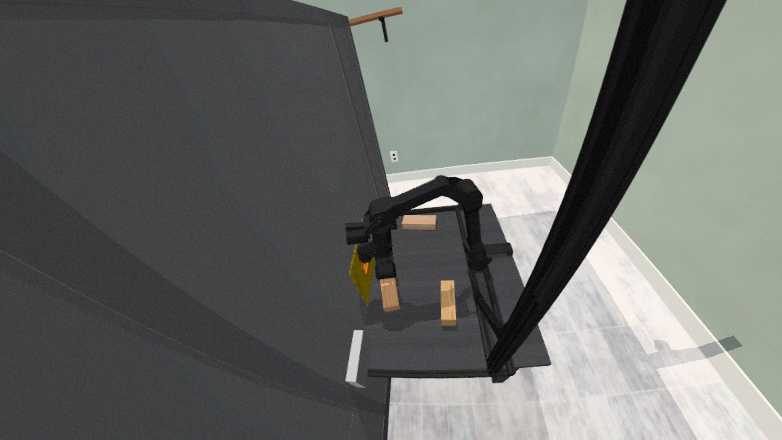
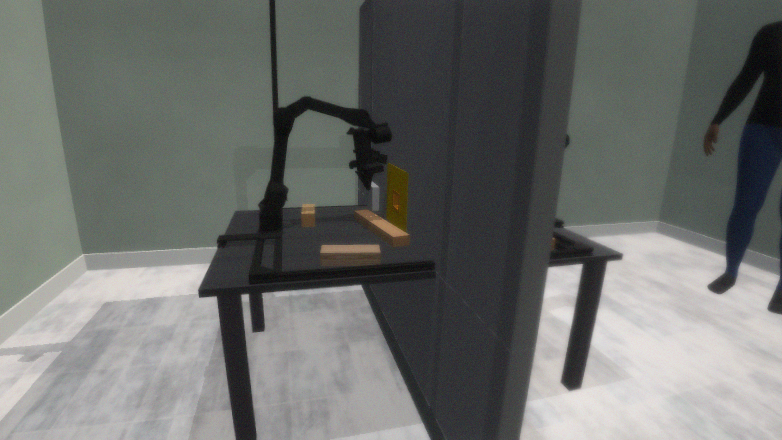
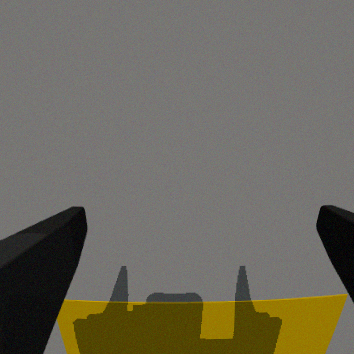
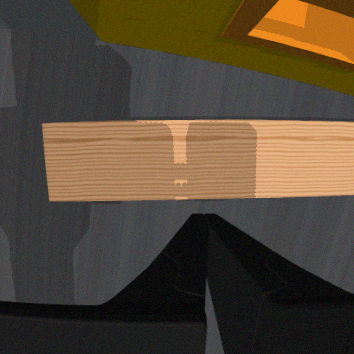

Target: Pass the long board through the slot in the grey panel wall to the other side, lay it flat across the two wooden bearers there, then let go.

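Frame: origin at the left arm's base, x up, y left, z back, level; centimetres.
Seen in the pictures: left gripper, fingertip midpoint: (image 3: pixel 204 217); right gripper, fingertip midpoint: (image 2: pixel 368 190) (image 4: pixel 202 224); right arm's base at its link origin: (image 1: pixel 478 265) (image 2: pixel 270 230).
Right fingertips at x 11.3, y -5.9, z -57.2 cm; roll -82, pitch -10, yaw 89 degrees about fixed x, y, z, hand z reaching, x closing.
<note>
Offsets run from my right fingertips to a thing's top centre. "spot": to the spot under its first point.
The long board @[dy +6.9, dx -9.9, dz +2.4 cm] (image 1: pixel 389 295) (image 2: pixel 382 227) (image 4: pixel 150 160) lies on the dark table, along the foot of the grey panel wall (image 1: pixel 218 164) (image 2: pixel 475 164), on the right arm's side. A yellow plate (image 1: pixel 356 273) (image 2: pixel 397 180) (image 4: pixel 165 30) (image 3: pixel 310 322) frames the slot @[spot: dy +4.6, dx -5.6, dz +9.6 cm] (image 1: pixel 365 267) (image 2: pixel 396 200) (image 4: pixel 300 35) above the board's level. My right gripper (image 2: pixel 367 187) (image 4: pixel 202 224) is shut and empty, pointing down above the board. My left gripper (image 3: pixel 204 217) is open and empty, facing the wall above the yellow plate. The left arm's side is mostly hidden by the wall.
Two short wooden blocks lie on the right arm's table: one block @[dy +33.6, dx -9.4, dz -11.9 cm] (image 1: pixel 418 222) (image 2: pixel 349 252) and another block @[dy -9.0, dx -8.2, dz -20.9 cm] (image 1: pixel 447 302) (image 2: pixel 307 216). A pale upright bar @[spot: dy -28.6, dx -3.2, dz +7.5 cm] (image 1: pixel 354 355) (image 2: pixel 375 197) stands at the wall. A small wooden piece @[dy +32.0, dx -8.8, dz +47.5 cm] (image 2: pixel 552 243) shows beyond the wall.
</note>
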